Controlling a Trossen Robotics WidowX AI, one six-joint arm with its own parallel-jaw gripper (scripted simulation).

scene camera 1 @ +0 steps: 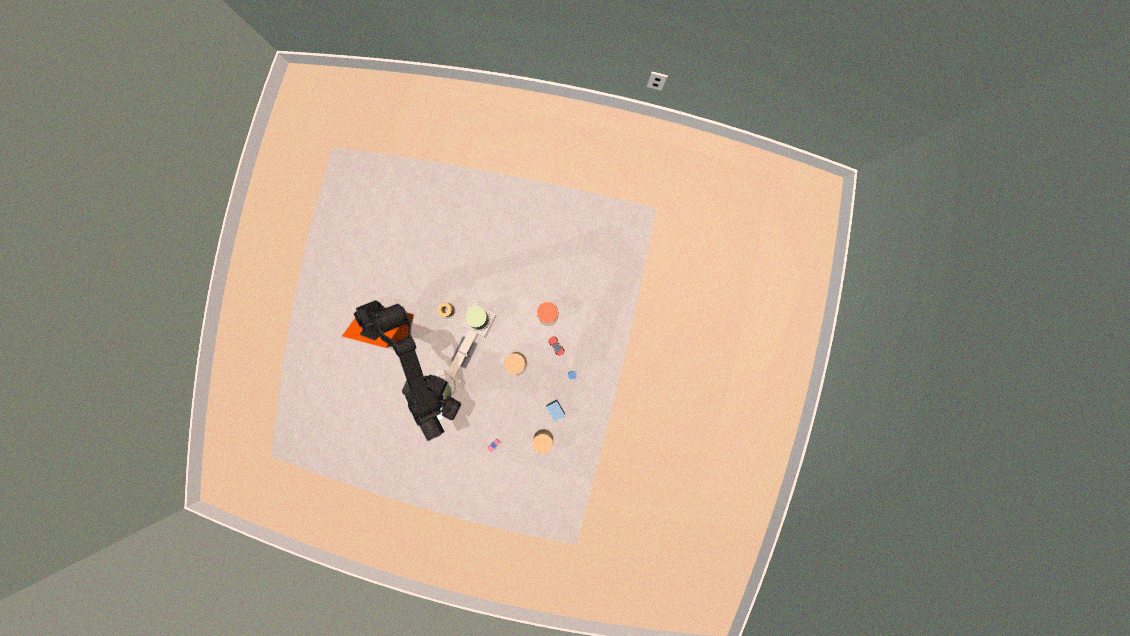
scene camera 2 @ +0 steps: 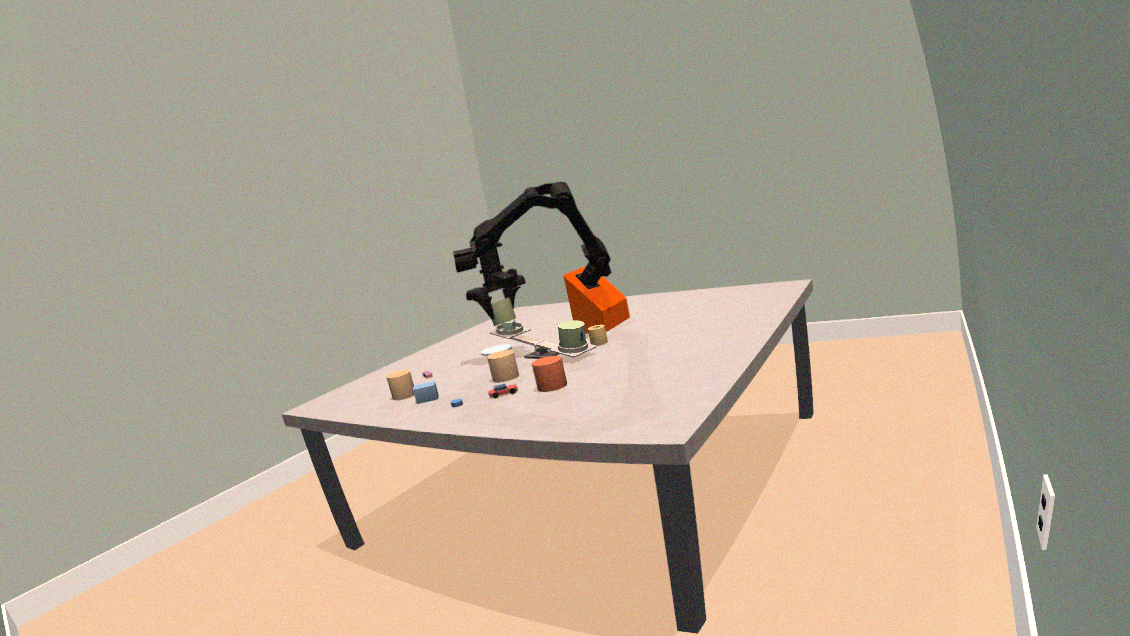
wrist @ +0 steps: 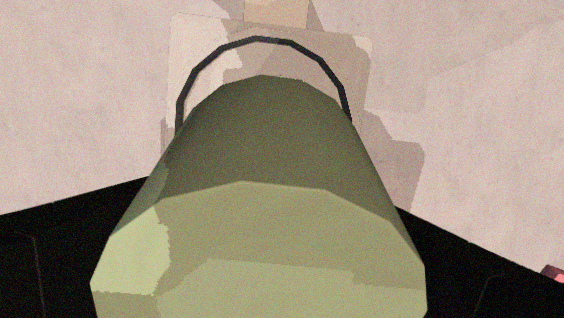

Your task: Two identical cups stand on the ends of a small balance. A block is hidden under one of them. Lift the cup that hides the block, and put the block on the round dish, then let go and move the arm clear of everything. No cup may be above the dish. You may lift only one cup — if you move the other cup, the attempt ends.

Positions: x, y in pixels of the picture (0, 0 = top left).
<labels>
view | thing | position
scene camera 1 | my gripper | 439, 393
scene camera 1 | balance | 449, 376
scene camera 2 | my gripper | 502, 315
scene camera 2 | red cylinder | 549, 373
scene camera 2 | tan cylinder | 502, 365
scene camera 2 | balance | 515, 335
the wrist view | my gripper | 267, 201
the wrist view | balance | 205, 52
</labels>
